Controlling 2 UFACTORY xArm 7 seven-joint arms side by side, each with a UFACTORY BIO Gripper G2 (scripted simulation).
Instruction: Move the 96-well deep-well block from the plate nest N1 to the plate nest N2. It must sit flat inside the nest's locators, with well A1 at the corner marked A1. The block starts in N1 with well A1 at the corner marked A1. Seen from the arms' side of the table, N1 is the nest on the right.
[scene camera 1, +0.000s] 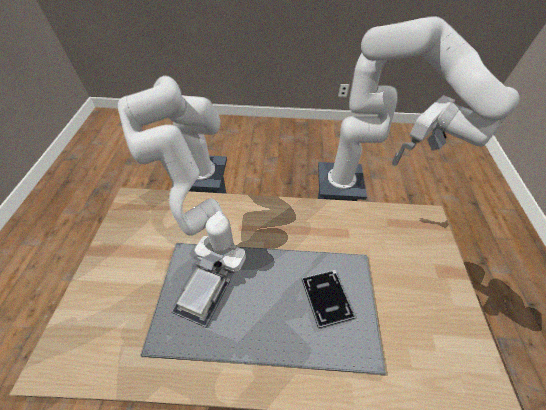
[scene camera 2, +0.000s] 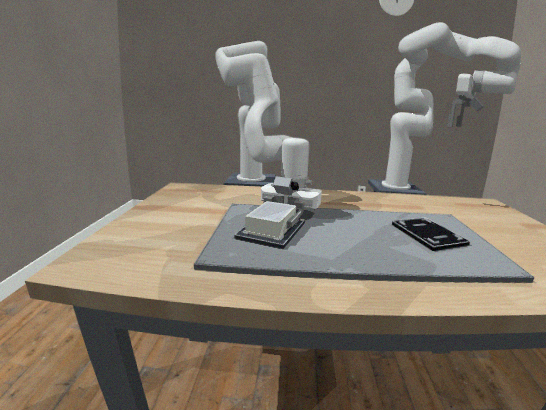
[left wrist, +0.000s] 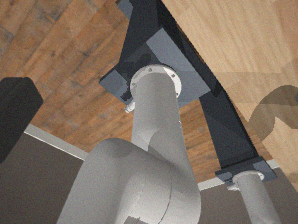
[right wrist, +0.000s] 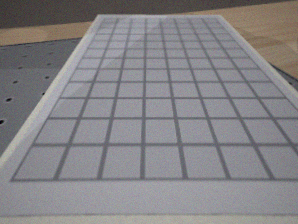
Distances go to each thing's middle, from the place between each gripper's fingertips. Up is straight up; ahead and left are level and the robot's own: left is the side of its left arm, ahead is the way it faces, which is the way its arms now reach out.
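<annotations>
Nest N2 (scene camera 1: 322, 298): 20 mm below my right hand, 10 mm behind it, 400 mm to the left of it. Deep-well block (scene camera 2: 269, 220): 10 mm ahead of my right hand. Going by their middles, the deep-well block is the nearest to my right hand of the things named here.
Left gripper: 28 cm above the nest N2, 43 cm short of it, 25 cm to the left of it. Deep-well block: 25 cm below my left hand, 46 cm ahead of it, 65 cm to the right of it. Of the things named here, going by their middles, the nest N2 is the nearest to my left gripper.
</annotations>
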